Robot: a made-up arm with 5 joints.
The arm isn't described. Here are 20 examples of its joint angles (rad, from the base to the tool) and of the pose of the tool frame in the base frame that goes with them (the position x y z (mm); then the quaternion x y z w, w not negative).
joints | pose
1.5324 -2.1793 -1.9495 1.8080 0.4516 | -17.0 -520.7 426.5 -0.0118 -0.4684 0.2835 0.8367
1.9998 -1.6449 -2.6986 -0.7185 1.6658 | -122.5 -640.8 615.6 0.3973 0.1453 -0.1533 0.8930
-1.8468 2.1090 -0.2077 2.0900 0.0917 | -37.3 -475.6 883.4 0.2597 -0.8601 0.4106 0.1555
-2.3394 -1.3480 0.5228 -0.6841 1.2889 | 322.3 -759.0 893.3 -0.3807 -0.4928 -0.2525 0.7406
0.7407 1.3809 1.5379 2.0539 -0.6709 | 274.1 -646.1 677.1 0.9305 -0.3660 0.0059 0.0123
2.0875 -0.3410 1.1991 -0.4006 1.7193 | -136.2 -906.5 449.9 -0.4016 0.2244 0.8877 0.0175
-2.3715 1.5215 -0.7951 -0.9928 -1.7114 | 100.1 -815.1 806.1 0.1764 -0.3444 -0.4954 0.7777
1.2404 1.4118 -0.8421 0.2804 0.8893 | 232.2 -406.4 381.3 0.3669 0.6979 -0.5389 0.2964
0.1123 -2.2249 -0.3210 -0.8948 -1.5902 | 252.4 -599.6 570.5 -0.2141 -0.7025 -0.3604 0.5751
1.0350 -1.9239 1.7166 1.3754 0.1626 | 30.2 -836.5 443.6 -0.3207 -0.4575 -0.7034 0.4394
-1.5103 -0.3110 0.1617 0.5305 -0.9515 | 318.0 -862.6 817.5 -0.6180 0.2630 -0.1038 0.7336
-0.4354 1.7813 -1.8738 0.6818 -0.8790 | 192.6 -470.3 856.6 0.7296 0.0489 0.4603 0.5034
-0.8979 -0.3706 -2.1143 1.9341 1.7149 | 365.5 -606.0 614.6 -0.3449 0.1364 -0.0056 0.9287
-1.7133 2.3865 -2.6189 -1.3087 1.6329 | 59.8 -665.3 919.9 0.9053 -0.2071 0.0345 0.3692
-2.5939 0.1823 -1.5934 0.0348 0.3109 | -140.9 -909.0 1026.3 0.8387 0.1227 0.4953 0.1901
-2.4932 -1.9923 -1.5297 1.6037 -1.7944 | 176.7 -772.3 1021.2 -0.6326 -0.5706 -0.3443 0.3946
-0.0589 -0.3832 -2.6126 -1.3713 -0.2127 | 452.2 -627.3 294.7 -0.3752 -0.1870 0.9068 0.0451
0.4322 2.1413 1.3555 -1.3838 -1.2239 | 236.9 -344.2 587.5 0.3634 -0.0702 0.3064 0.8770
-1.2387 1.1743 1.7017 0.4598 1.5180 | 201.6 -843.1 865.3 -0.5870 -0.1904 -0.7396 0.2687
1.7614 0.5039 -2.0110 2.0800 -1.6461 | 10.7 -526.5 430.2 -0.2793 -0.7943 0.4252 0.3321
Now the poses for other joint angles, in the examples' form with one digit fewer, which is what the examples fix.
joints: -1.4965 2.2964 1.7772 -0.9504 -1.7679
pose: 83 -498 880 0.151 -0.776 0.441 0.424
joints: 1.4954 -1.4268 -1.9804 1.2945 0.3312
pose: -110 -505 432 0.235 -0.589 0.404 0.660
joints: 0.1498 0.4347 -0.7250 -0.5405 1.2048
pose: 523 -523 460 -0.584 -0.627 0.452 0.246
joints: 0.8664 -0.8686 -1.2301 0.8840 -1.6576
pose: 160 -669 210 0.555 -0.086 -0.827 0.039
